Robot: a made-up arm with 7 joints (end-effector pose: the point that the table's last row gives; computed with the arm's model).
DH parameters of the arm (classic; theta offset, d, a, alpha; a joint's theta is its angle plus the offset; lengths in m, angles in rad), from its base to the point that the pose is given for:
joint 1: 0 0.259 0 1.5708
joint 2: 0 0.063 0 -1.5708
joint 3: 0 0.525 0.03 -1.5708
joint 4: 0 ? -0.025 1.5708
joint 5: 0 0.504 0 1.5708
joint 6: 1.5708 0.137 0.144 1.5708
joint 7: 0 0.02 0 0
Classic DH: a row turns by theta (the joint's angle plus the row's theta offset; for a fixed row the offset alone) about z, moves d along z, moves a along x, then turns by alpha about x.
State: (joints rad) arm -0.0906 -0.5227 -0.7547 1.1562 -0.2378 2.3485 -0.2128
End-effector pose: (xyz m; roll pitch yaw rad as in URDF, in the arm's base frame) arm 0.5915 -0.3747 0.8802 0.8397 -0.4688 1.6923
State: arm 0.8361 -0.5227 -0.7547 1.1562 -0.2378 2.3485 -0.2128
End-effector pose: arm 0.6548 0.2479 0.8802 0.8397 -0.4688 2.6190
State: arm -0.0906 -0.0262 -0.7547 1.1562 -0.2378 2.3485 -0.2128
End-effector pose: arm 0.2219 -0.3412 1.1019 0.3282 -0.3129 1.8915
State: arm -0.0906 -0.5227 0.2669 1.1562 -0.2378 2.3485 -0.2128
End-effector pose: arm 0.7145 -0.0660 0.8257 0.3982 -0.8191 2.8683
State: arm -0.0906 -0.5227 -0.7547 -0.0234 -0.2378 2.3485 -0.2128
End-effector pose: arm 0.3560 -0.0139 1.1367 0.3719 0.5363 2.1240
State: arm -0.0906 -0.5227 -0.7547 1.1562 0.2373 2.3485 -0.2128
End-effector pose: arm 0.5408 -0.4282 0.8384 0.3468 -0.7173 1.9816
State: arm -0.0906 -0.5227 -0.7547 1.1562 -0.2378 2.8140 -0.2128
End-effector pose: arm 0.5412 -0.3657 0.8367 0.6431 -0.1303 2.0124
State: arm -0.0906 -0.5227 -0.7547 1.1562 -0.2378 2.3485 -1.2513
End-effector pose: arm 0.5915 -0.3747 0.8802 0.8839 0.3500 1.0331
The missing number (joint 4, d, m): 0.076
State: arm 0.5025 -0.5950 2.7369 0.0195 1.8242 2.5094 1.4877
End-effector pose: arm 0.3389 0.1781 1.1132 1.0680 -0.4962 -2.8663
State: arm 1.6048 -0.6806 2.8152 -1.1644 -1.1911 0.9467 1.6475
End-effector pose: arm 0.3452 0.7940 0.3829 1.8487 1.2023 -2.5386
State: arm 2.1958 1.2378 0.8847 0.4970 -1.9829 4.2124 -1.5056
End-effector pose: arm 0.5460 -0.7484 0.5971 2.9557 -0.6983 2.6101
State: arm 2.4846 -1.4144 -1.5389 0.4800 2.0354 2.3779 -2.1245
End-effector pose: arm -0.3966 0.8295 0.3412 0.7896 -0.1957 -3.0857
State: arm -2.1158 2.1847 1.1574 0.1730 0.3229 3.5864 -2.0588
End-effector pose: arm 0.4513 0.6282 -0.1649 0.7940 1.4672 -2.5978
